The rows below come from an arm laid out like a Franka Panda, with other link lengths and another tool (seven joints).
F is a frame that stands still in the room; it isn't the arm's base.
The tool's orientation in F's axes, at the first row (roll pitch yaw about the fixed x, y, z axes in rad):
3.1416, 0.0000, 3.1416
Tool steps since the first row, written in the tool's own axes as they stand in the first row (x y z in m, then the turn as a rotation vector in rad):
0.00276, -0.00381, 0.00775, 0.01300, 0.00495, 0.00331
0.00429, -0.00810, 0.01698, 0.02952, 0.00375, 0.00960
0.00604, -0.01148, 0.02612, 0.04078, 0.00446, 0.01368
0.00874, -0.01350, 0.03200, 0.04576, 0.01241, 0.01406
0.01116, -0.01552, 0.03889, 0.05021, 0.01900, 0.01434
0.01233, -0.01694, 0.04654, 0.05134, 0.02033, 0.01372
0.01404, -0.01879, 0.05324, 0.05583, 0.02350, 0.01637
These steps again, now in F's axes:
-0.00276, -0.00381, -0.00775, -0.01300, 0.00495, -0.00331
-0.00429, -0.00810, -0.01698, -0.02952, 0.00375, -0.00960
-0.00604, -0.01148, -0.02612, -0.04078, 0.00446, -0.01368
-0.00874, -0.01350, -0.03200, -0.04576, 0.01241, -0.01406
-0.01116, -0.01552, -0.03889, -0.05021, 0.01900, -0.01434
-0.01233, -0.01694, -0.04654, -0.05134, 0.02033, -0.01372
-0.01404, -0.01879, -0.05324, -0.05583, 0.02350, -0.01637

